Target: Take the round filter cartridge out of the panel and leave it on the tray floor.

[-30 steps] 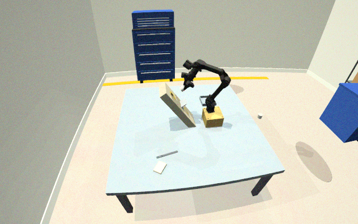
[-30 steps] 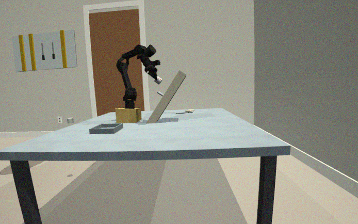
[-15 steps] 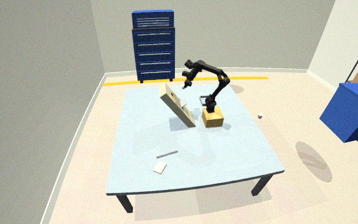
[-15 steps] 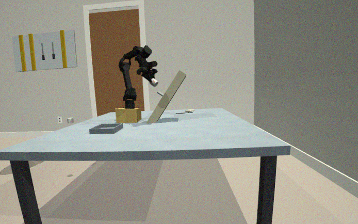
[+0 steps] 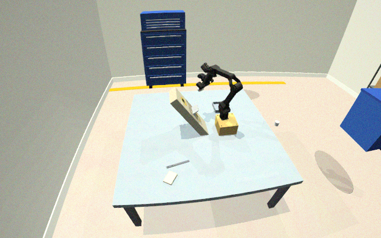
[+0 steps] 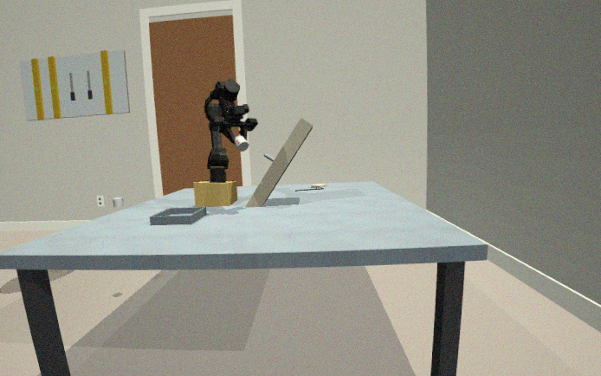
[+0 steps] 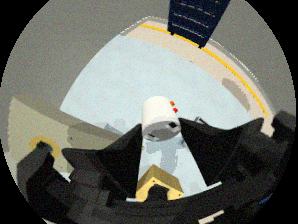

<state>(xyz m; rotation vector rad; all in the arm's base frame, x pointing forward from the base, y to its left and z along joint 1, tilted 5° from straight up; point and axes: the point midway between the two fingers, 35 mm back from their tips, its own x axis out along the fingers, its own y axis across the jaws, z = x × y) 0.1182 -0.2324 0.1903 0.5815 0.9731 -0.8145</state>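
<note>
Now: gripper tip 24 cm past the dark grey tray, 4 cm to the left of it and 26 cm above it. From my gripper tip the other things lie so: white round filter cartridge: right at my gripper tip; white pad: 40 cm ahead, 64 cm to the left, 27 cm below.
</note>
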